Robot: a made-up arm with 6 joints. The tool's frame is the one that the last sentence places. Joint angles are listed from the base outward.
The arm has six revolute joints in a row. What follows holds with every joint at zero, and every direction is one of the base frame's. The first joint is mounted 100 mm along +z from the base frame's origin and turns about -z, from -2.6 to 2.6 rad. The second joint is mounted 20 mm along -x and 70 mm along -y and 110 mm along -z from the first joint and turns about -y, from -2.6 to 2.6 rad. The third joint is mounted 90 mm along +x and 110 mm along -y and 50 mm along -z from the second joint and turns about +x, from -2.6 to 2.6 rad. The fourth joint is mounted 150 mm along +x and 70 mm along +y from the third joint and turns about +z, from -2.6 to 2.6 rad. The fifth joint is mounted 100 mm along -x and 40 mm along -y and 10 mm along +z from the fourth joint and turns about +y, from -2.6 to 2.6 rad. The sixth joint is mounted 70 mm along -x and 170 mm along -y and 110 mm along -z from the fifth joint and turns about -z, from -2.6 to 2.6 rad. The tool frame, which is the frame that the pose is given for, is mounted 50 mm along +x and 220 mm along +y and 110 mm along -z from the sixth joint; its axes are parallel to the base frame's.
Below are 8 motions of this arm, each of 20 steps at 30 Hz.
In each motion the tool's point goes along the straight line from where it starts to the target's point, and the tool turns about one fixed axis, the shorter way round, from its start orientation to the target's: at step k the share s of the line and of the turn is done. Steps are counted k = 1, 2, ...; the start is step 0. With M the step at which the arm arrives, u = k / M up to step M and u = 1 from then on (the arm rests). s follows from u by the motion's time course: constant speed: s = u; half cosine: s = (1 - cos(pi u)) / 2; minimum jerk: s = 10 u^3 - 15 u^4 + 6 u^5.
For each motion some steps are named. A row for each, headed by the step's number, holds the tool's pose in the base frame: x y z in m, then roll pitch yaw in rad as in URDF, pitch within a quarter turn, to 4 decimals.
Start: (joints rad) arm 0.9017 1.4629 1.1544 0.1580 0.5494 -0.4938
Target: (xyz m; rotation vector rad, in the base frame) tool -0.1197 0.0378 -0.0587 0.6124 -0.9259 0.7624
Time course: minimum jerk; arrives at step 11
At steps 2, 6, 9, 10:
2: -0.0328 -0.0702 -0.0983 -0.6398 -0.7927 1.0612
6: -0.0819 -0.0091 -0.0759 -0.1780 -0.9678 0.9143
9: -0.1156 0.0327 -0.0606 0.2343 -1.0498 0.7092
10: -0.1191 0.0371 -0.0590 0.2817 -1.0555 0.6830

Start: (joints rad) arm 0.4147 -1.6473 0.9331 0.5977 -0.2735 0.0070
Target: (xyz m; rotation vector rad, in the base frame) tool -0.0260 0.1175 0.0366 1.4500 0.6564 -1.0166
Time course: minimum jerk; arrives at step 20
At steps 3, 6, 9, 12, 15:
3: -0.1477 0.0817 -0.1794 1.2195 1.0036 -0.2270
6: -0.1306 0.0867 -0.1491 1.2488 1.0109 -0.2431
9: -0.1001 0.0957 -0.0950 1.3014 1.0244 -0.2712
12: -0.0657 0.1058 -0.0338 1.3615 1.0406 -0.3020
15: -0.0389 0.1137 0.0136 1.4086 1.0538 -0.3251

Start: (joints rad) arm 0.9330 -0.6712 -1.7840 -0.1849 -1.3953 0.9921
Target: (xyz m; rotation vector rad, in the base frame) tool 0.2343 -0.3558 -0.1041 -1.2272 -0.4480 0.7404
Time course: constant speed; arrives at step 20
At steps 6, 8, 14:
6: 0.1502 -0.2775 -0.1873 -1.1460 -0.4399 0.3743
8: 0.1622 -0.2887 -0.1754 -1.1795 -0.3700 0.4444
14: 0.1983 -0.3222 -0.1397 -1.2460 -0.1502 0.6330

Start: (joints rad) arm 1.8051 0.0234 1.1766 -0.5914 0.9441 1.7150
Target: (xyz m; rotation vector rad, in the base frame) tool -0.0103 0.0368 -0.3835 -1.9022 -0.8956 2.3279
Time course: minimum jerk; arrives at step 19
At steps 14, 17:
14: -0.0051 0.0436 -0.3629 -1.4206 1.0792 2.1557
17: -0.0099 0.0374 -0.3818 -1.3447 1.1137 2.2125

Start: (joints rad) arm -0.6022 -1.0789 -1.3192 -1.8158 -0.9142 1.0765
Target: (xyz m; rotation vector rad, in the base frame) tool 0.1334 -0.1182 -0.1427 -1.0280 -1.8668 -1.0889
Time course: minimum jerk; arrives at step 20
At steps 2, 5, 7, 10, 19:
2: 0.1183 -0.1617 -0.0594 2.9557 -1.0960 2.8773
5: 0.1197 -0.1576 -0.0674 2.9046 -1.0885 2.8482
7: 0.1217 -0.1518 -0.0785 2.8341 -1.0794 2.8073
10: 0.1258 -0.1402 -0.1007 2.6934 -1.0652 2.7232
19: 0.1334 -0.1183 -0.1426 2.4304 -1.0541 2.5614

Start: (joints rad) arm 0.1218 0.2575 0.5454 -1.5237 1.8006 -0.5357
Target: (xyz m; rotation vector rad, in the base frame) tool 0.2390 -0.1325 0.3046 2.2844 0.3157 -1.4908
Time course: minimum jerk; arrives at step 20
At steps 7, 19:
7: 0.1547 -0.0280 0.3311 2.5072 0.6187 0.5018
19: 0.2389 -0.1323 0.3046 2.6289 1.1490 -0.0607

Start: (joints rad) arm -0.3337 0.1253 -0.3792 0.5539 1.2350 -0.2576
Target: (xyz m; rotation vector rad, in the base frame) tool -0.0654 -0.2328 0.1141 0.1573 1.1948 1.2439
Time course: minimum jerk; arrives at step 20
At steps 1, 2, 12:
1: 0.0190 -0.2702 -0.0220 -0.5483 1.3075 0.4107
2: 0.0184 -0.2699 -0.0210 -0.5217 1.3084 0.4360
12: -0.0386 -0.2447 0.0708 0.8210 0.9245 1.6581

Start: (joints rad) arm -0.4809 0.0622 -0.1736 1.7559 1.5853 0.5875
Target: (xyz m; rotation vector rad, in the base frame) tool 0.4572 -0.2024 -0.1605 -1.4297 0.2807 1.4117
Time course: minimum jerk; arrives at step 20
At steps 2, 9, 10, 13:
2: 0.4961 -0.2215 -0.0770 -1.8958 0.9285 0.3940
9: 0.4805 -0.2138 -0.1106 -1.5907 0.9860 0.6413
10: 0.4768 -0.2120 -0.1184 -1.5132 0.9928 0.7054
13: 0.4664 -0.2069 -0.1407 -1.2880 0.9969 0.8926

